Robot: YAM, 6 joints.
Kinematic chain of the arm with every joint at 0, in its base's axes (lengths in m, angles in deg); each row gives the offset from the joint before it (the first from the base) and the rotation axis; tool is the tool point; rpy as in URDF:
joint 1: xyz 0 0 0.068 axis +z
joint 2: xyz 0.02 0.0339 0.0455 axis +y
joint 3: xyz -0.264 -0.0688 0 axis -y
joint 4: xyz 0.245 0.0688 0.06 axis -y
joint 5: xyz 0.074 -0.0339 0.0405 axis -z
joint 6: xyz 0.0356 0 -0.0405 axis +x
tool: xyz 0 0 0 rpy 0 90 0
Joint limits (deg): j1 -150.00..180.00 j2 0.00..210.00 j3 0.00..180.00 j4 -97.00..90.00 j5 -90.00..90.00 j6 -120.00..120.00
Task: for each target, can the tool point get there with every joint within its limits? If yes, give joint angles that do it. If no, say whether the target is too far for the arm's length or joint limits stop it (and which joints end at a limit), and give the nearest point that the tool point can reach.
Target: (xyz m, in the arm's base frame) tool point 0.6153 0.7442 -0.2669
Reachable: no: too far | nearest point 0.3827 0.4629 -0.1201 | short by 0.393 m
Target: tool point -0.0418 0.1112 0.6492
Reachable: yes | joints 96.82 72.53 107.14 51.17 -52.60 -68.12
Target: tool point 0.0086 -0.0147 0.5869
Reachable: yes | joints 83.86 46.20 77.56 74.19 16.56 -94.38
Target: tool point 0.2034 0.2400 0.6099
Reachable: yes | joints -124.49 51.79 165.41 -13.04 -63.20 -36.01
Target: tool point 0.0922 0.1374 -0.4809
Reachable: no: joint limits stop it (at a limit: joint 2) | nearest point 0.1029 0.1533 -0.3746 | short by 0.108 m
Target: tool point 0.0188 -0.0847 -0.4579
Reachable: no: joint limits stop it (at a limit: joint 2) | nearest point 0.0268 -0.1206 -0.3580 | short by 0.106 m
